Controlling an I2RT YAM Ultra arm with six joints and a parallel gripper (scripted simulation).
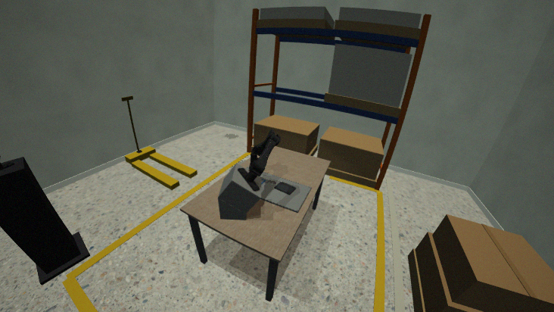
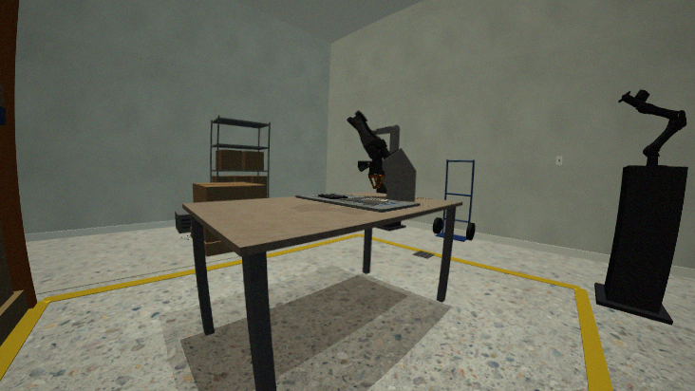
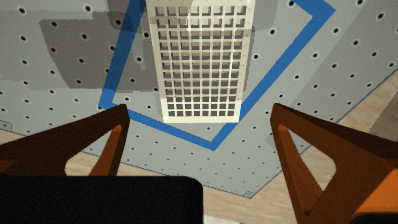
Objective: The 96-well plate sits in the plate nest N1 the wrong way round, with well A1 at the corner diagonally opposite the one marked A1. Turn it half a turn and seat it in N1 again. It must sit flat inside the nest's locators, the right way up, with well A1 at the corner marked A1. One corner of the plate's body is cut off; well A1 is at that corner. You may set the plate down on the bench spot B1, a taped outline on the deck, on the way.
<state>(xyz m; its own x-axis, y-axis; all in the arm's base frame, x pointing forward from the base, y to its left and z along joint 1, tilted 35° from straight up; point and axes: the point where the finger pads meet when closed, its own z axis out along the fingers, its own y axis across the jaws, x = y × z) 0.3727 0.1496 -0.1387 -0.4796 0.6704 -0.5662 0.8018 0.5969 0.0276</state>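
Now: the cream 96-well plate 8 cm below my hand. The rest, counted from my hand: dark plate nest N1: 30 cm to the right, 8 cm below, 8 cm ahead; A1 label: 23 cm to the right, 13 cm ahead, 8 cm below.
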